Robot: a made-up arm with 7 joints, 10 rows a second.
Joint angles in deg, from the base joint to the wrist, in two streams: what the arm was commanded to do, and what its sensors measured. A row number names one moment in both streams.
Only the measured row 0 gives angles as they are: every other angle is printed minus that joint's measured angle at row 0.
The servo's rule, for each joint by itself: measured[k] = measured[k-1] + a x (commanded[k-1-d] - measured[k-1]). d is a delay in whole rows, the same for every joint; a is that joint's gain. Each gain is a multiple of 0.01, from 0.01 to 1. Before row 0 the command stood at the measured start. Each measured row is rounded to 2 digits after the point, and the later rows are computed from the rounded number. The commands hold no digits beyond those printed.
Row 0, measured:
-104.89 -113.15 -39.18 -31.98 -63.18 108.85 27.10
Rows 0 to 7, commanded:
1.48 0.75 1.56 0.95 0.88 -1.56 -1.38
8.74 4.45 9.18 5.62 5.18 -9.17 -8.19
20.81 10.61 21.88 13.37 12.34 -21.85 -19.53
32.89 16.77 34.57 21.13 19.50 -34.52 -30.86
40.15 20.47 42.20 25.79 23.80 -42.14 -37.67
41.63 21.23 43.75 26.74 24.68 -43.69 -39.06
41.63 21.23 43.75 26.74 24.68 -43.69 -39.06
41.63 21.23 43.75 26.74 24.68 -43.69 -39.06
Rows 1 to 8, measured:
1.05 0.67 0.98 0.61 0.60 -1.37 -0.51
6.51 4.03 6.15 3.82 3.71 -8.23 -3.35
16.66 9.89 16.06 9.93 9.58 -20.22 -9.34
28.18 16.01 27.72 17.10 16.33 -32.80 -17.30
36.68 19.98 36.84 22.66 21.41 -41.02 -24.84
40.19 21.09 41.19 25.27 23.63 -43.37 -30.10
41.21 21.21 42.80 26.21 24.34 -43.65 -33.42
41.51 21.23 43.40 26.55 24.57 -43.69 -35.51
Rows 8 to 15, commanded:
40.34 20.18 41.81 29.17 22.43 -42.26 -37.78
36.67 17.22 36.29 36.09 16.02 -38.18 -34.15
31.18 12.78 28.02 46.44 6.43 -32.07 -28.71
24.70 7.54 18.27 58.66 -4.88 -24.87 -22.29
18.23 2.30 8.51 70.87 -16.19 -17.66 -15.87
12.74 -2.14 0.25 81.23 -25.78 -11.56 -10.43
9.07 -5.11 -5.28 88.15 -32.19 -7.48 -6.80
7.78 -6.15 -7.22 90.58 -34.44 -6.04 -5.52
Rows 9 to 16, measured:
40.68 20.30 42.40 28.23 23.11 -42.43 -36.35
37.83 17.56 38.55 33.26 18.29 -38.69 -35.54
33.11 13.31 31.92 41.70 10.23 -32.86 -33.01
27.14 8.17 23.32 52.55 -0.04 -25.83 -29.04
20.81 2.95 13.99 64.27 -11.02 -18.64 -24.17
15.08 -1.58 5.33 75.12 -21.06 -12.41 -19.09
10.81 -4.72 -1.35 83.46 -28.63 -8.07 -14.54
8.66 -5.99 -5.05 88.02 -32.58 -6.28 -11.20

